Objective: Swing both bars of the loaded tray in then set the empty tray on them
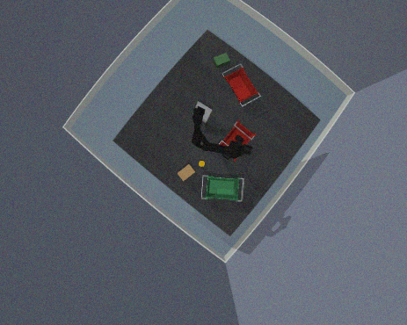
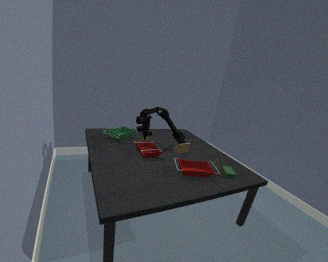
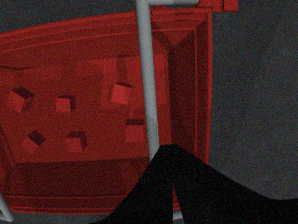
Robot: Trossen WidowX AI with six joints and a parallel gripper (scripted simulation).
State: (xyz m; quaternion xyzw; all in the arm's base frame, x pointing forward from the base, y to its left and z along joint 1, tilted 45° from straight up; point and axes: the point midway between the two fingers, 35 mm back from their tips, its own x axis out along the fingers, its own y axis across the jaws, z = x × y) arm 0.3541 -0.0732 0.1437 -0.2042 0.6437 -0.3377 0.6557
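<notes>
Right now my gripper tip is 510 mm to the right of the red tray, 160 mm past it and 50 mm above it. From my gripper tip the other things lie so: green block: 650 mm to the left, 420 mm behind, 70 mm below; then tan block: 330 mm to the right, 220 mm behind, 60 mm below; then yellow piece: 210 mm to the right, 140 mm behind, 80 mm below.
</notes>
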